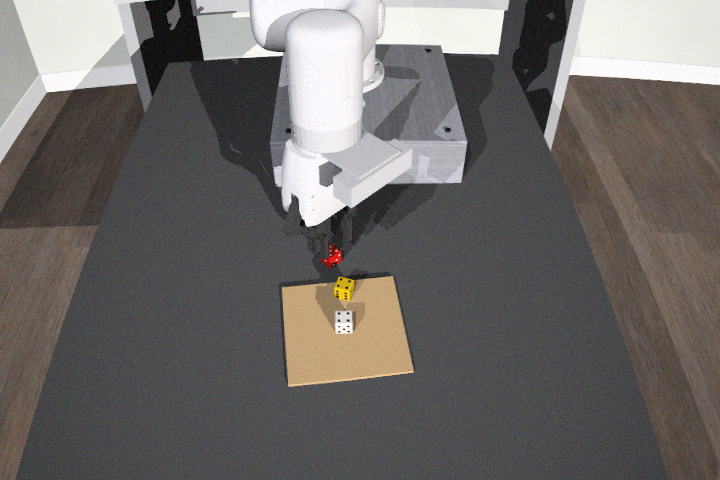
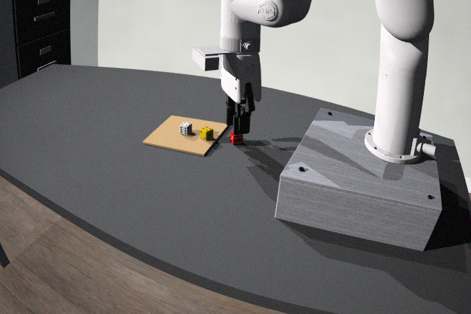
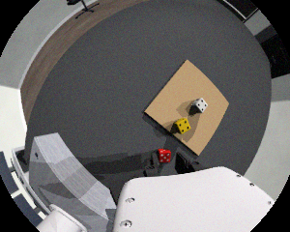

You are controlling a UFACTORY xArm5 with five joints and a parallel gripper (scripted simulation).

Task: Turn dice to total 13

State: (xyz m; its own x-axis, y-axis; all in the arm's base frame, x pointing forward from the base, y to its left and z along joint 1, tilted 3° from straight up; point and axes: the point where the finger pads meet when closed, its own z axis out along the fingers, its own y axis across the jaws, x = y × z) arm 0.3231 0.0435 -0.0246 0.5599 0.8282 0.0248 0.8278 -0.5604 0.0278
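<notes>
Now: hand 4 cm above the red die. Round my hand: yellow die: 5 cm ahead, 3 cm to the left, 4 cm below; then tan mat: 10 cm ahead, 4 cm to the left, 5 cm below; then white die: 10 cm ahead, 4 cm to the left, 4 cm below.
</notes>
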